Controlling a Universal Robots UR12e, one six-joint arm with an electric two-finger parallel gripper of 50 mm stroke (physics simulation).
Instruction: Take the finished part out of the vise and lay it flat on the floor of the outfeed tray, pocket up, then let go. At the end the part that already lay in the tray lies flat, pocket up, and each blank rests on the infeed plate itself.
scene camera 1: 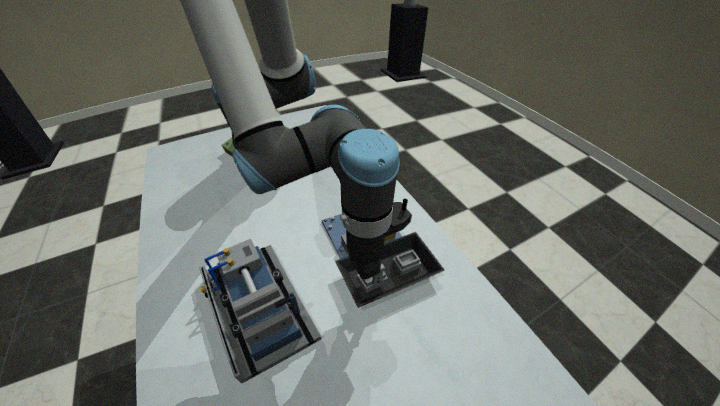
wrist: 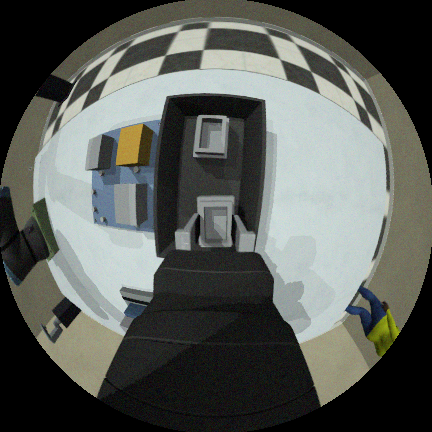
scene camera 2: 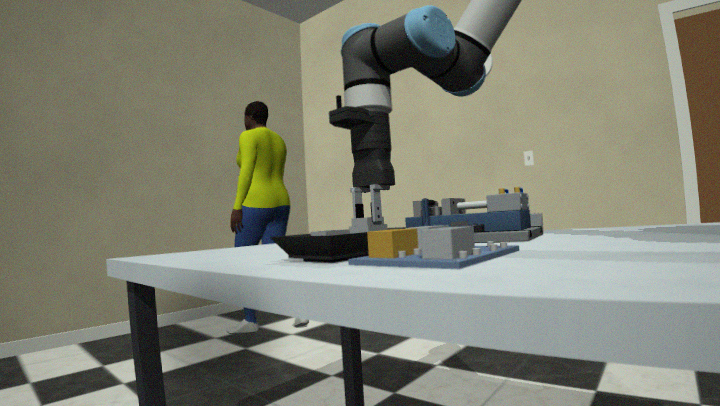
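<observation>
My gripper is shut on the grey finished part, holding it level, pocket up, at the near end of the black outfeed tray. In scene camera 2 the part's top stands above the rim; its underside is hidden. The other part lies flat, pocket up, at the tray's far end, apart from the held one. The vise shows no part between its jaws. An orange blank and two grey blanks sit on the blue infeed plate.
The infeed plate stands close beside the tray's long wall, with small pegs on it. The tray's side walls rise close outside both fingers. The vise has blue fittings at one end. A person in a yellow top stands beyond the table.
</observation>
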